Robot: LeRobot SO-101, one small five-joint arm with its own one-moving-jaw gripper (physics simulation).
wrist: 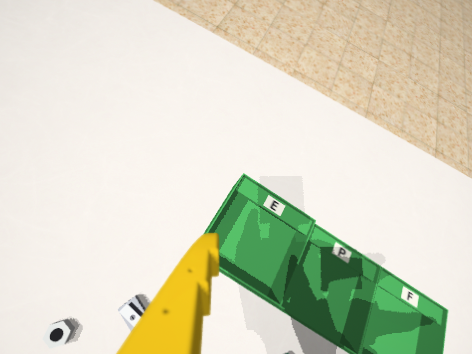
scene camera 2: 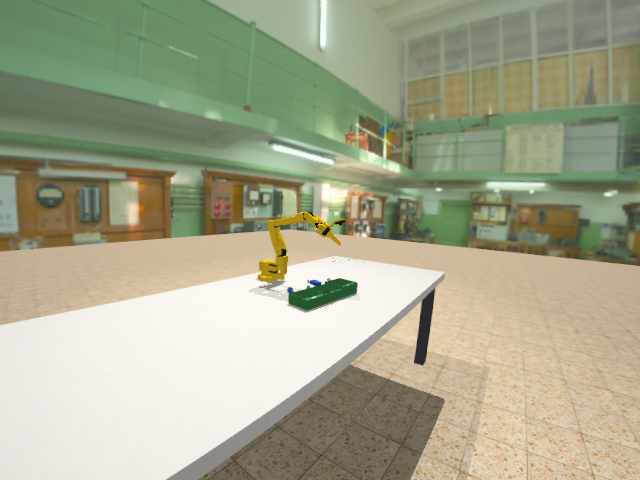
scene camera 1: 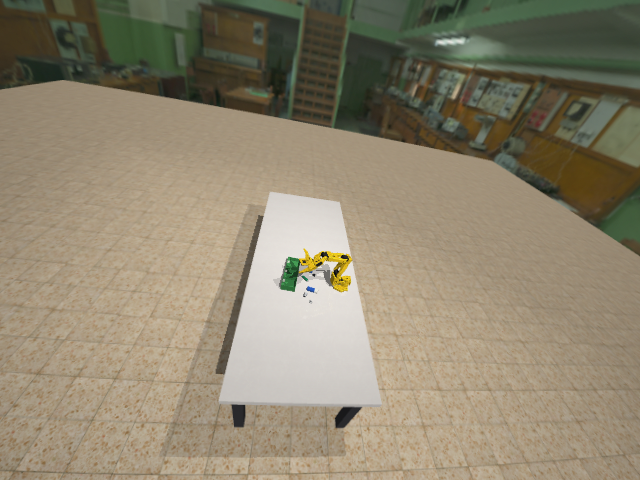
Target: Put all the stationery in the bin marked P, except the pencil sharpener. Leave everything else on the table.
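Where they show: hand at its tool point: [wrist: 218, 248] [scene camera 2: 340, 244] [scene camera 1: 299, 272]; arm's base at its link origin: [scene camera 2: 274, 279] [scene camera 1: 336, 285].
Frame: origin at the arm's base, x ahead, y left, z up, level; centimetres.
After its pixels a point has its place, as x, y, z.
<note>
The bin marked P [wrist: 341, 252] {32.3, -4.9, 2.8} is the middle compartment of a green three-part tray [scene camera 1: 289, 282] {29.6, 2.2, 0.7} [scene camera 2: 324, 295] {32.6, -10.1, 3.0}; dark shadows fall inside it. My gripper [scene camera 1: 302, 261] {25.8, 8.4, 16.7} [scene camera 2: 342, 232] {25.8, 8.4, 16.7} is fully open and empty, high above the table near the tray. In the wrist view one notched jaw shows, its tip over the near left side of compartment E. A silver piece with a screw and a dark slot, which looks like the pencil sharpener [wrist: 129, 312] {20.1, 10.7, 1.1}, lies partly hidden behind the jaw. A blue block [scene camera 1: 310, 289] {17.0, 6.5, 1.2} [scene camera 2: 314, 282] {16.8, 5.1, 1.0} and a small green piece [scene camera 1: 305, 278] {20.1, -1.7, 1.3} lie between tray and arm base.
A hex nut [wrist: 59, 334] {17.0, 14.5, 0.9} [scene camera 1: 310, 301] {17.1, 14.9, 0.8} lies left of the silver piece in the wrist view. A small black thing [scene camera 1: 313, 275] {14.9, -5.4, 0.8} lies below the arm, too small to identify. Compartments E [wrist: 274, 205] {33.2, 3.3, 3.5} and F [wrist: 410, 296] {31.4, -13.4, 2.8} flank P. The white table [scene camera 1: 302, 356] {21.2, 46.2, 0.0} has its far edge beyond the tray.
</note>
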